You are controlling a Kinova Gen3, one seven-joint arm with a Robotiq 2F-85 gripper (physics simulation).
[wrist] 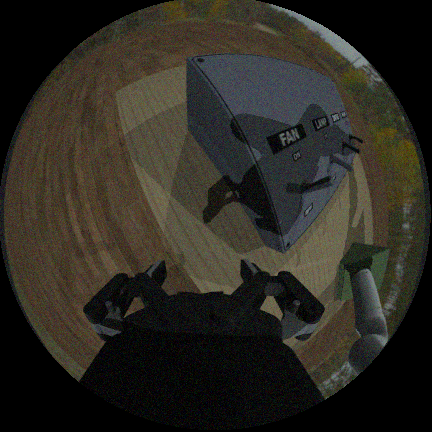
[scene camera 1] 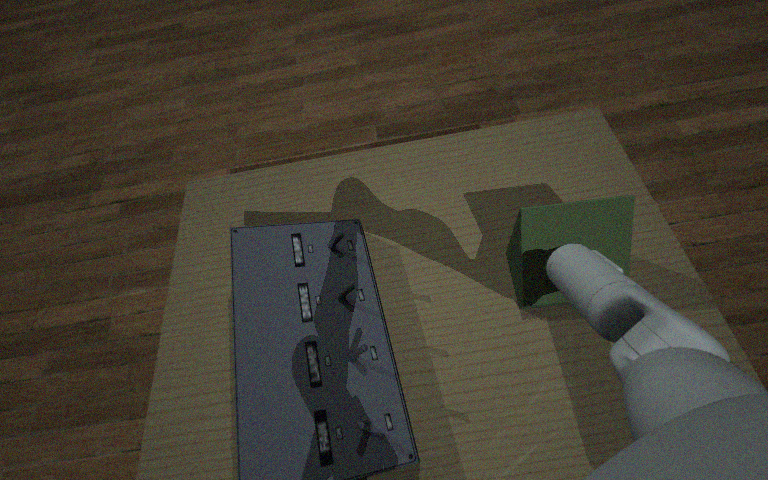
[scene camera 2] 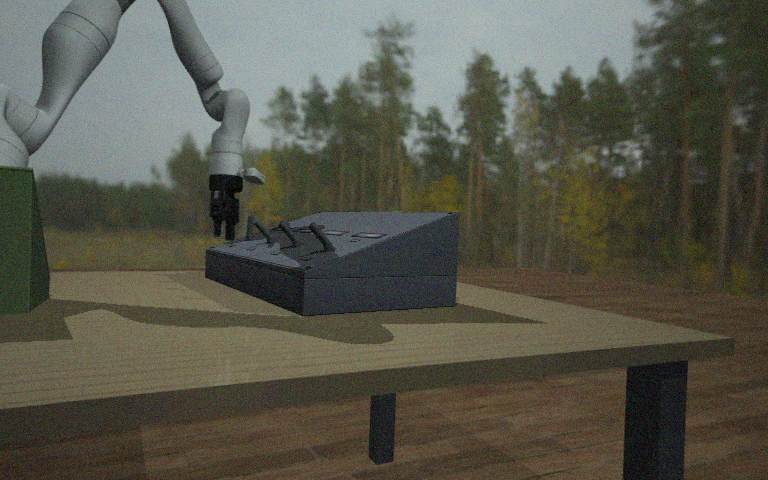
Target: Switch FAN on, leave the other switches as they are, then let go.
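A blue-grey switch box with a sloping top carries a row of dark levers. The FAN lever is at the end nearest my gripper, between its ON label and OFF label. It stands nearly upright in scene camera 2 and appears tilted towards ON, unlike the others. My gripper is open and empty. It points down near the box's low edge, apart from the FAN lever, which is ahead and right in the wrist view. The gripper does not show in scene camera 1.
The other levers, LAMP, DRIVE and PUMP, lean towards the low edge. A green pedestal bears the arm's base. All stand on a wooden table. Arm shadows darken parts of the panel.
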